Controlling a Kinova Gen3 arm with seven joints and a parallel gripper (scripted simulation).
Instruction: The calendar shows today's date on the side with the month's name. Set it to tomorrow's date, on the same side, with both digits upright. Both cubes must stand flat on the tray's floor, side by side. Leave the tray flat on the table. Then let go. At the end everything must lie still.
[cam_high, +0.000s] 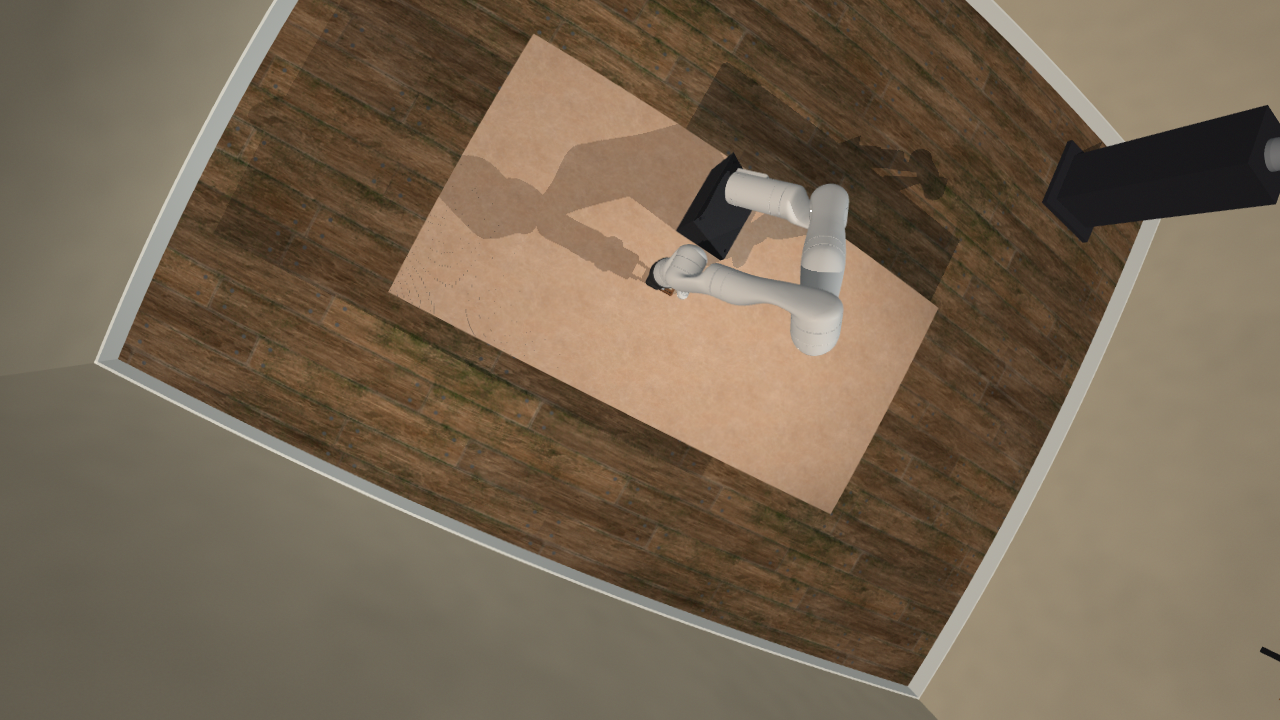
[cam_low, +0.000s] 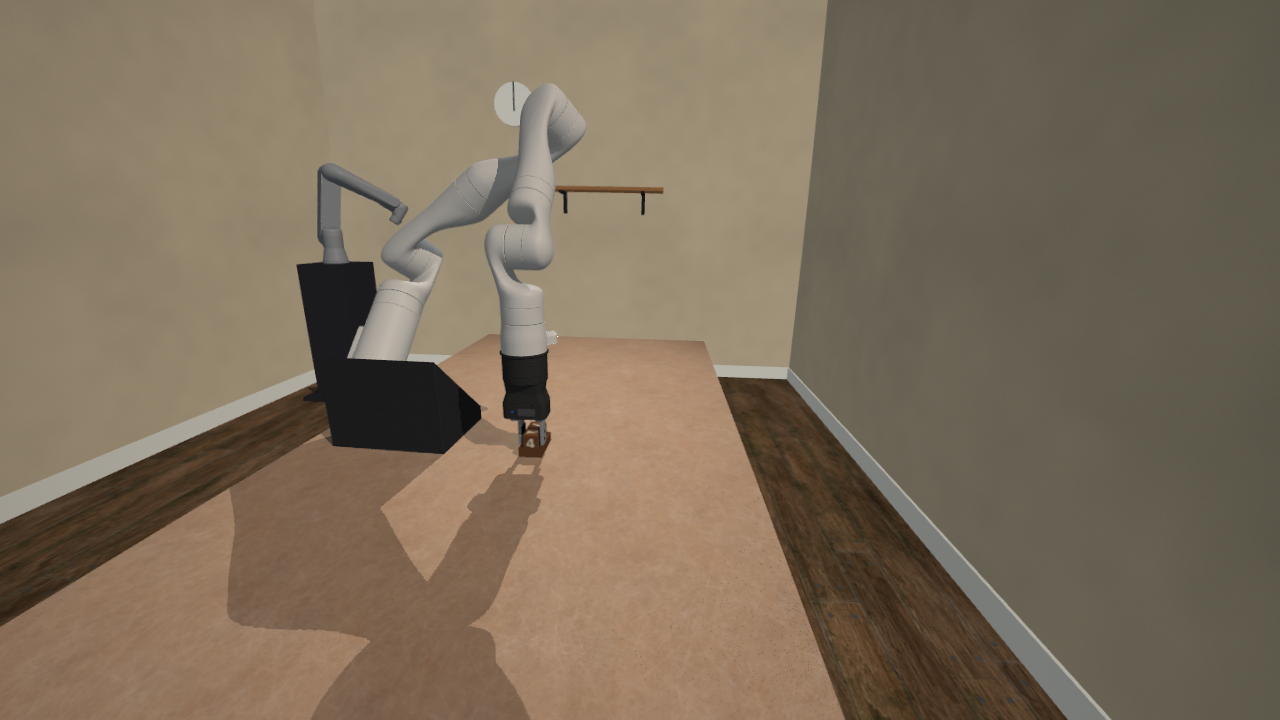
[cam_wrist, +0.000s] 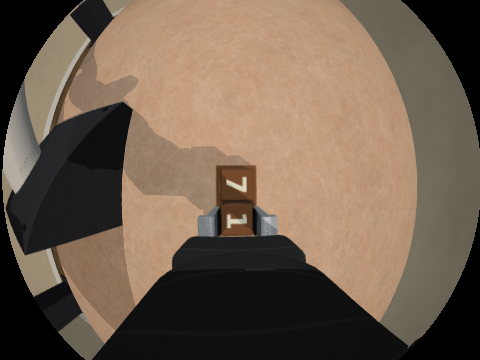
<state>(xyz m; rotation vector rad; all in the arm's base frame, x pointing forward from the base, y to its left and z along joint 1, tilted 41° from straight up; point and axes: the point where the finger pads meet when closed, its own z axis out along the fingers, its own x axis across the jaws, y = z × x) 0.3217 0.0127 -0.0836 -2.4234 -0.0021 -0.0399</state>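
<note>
Right now my hand is 30 mm above the dark wooden tray and 20 mm to the right of it. Round my hand: brown cube (10 mm below).
</note>
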